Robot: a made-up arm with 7 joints.
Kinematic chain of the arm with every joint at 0, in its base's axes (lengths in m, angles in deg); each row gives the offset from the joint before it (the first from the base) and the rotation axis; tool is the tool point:
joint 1: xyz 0 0.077 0 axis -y
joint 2: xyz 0 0.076 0 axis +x
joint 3: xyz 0 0 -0.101 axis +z
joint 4: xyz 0 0 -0.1 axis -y
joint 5: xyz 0 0 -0.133 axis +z
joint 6: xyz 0 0 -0.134 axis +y
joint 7: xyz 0 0 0 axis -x
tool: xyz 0 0 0
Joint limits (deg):
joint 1: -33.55..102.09
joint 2: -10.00..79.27
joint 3: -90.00..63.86
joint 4: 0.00..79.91
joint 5: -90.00..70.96
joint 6: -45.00..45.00
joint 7: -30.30..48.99
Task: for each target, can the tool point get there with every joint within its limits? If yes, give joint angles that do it. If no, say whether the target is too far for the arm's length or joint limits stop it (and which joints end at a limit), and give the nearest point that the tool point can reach.
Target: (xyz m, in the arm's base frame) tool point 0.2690 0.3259 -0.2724
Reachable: yes | joints 26.19 51.25 -55.30 52.87 -50.73 22.98 -18.92
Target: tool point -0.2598 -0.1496 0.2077
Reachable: no: joint limits stop it (at a limit: joint 1, joint 2, joint 3, joint 4) | nearest point -0.1096 -0.1489 -0.1653 | short by 0.402 m
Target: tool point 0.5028 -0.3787 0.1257
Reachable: no: too far | nearest point 0.3332 -0.1063 0.0795 | short by 0.324 m
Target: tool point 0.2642 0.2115 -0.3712
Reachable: yes | joints 27.07 -2.28 49.02 22.26 -47.64 4.56 38.01
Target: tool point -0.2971 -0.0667 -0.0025
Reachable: no: joint limits stop it (at a limit: joint 1, joint 3, joint 4) | nearest point -0.1205 -0.1350 -0.1817 | short by 0.261 m
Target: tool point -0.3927 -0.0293 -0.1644
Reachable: no: joint limits stop it (at a limit: joint 1, joint 3) | nearest point -0.1957 -0.0293 -0.2951 | short by 0.236 m
